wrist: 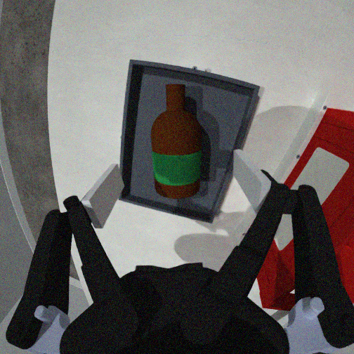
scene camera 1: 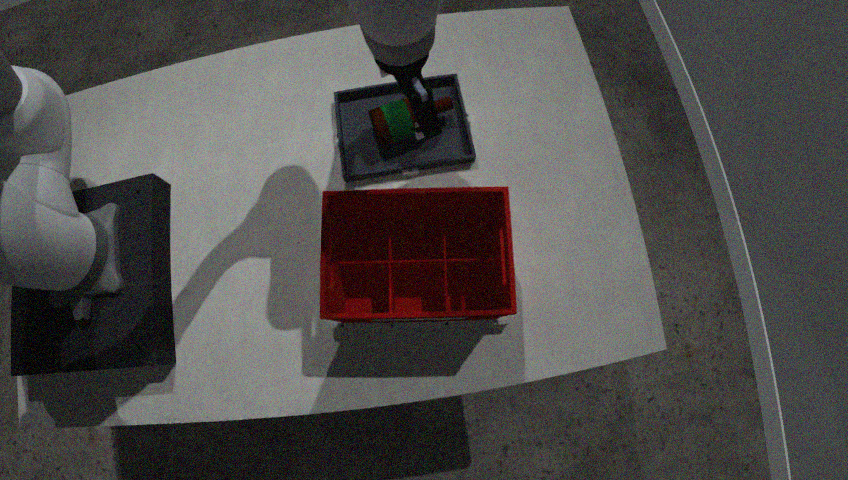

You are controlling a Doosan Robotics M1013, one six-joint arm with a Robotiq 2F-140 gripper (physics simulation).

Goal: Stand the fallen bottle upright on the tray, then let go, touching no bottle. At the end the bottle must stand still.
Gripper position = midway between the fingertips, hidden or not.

My gripper shows in the wrist view [175, 168] and in scene camera 1 [406, 102].
